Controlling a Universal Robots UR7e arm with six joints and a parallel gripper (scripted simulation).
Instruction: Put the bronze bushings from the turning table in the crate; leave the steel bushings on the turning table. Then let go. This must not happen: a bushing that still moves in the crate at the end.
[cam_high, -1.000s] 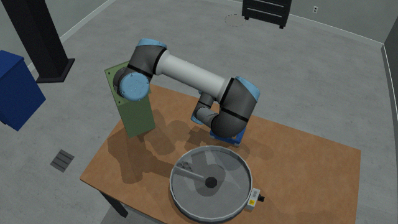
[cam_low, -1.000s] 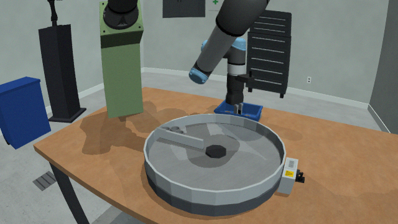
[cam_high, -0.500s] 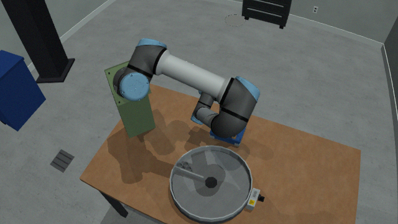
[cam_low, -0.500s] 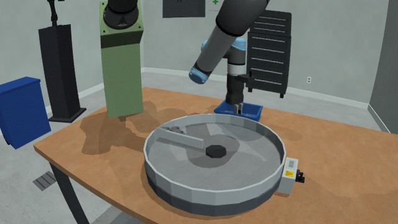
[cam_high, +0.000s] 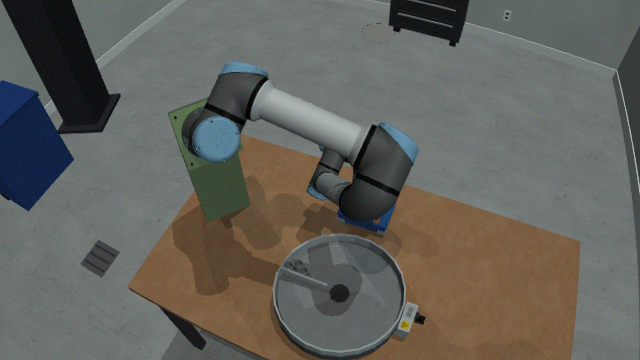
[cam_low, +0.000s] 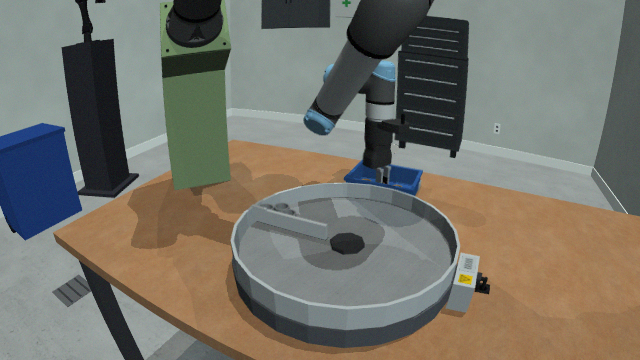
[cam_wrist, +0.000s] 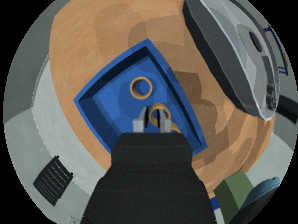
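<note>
My gripper is now 1 cm short of the blue crate and 2 cm to the right of it. The rest, counted from my hand: grey turning table (9 cm behind, 34 cm to the right, 2 cm above).
</note>
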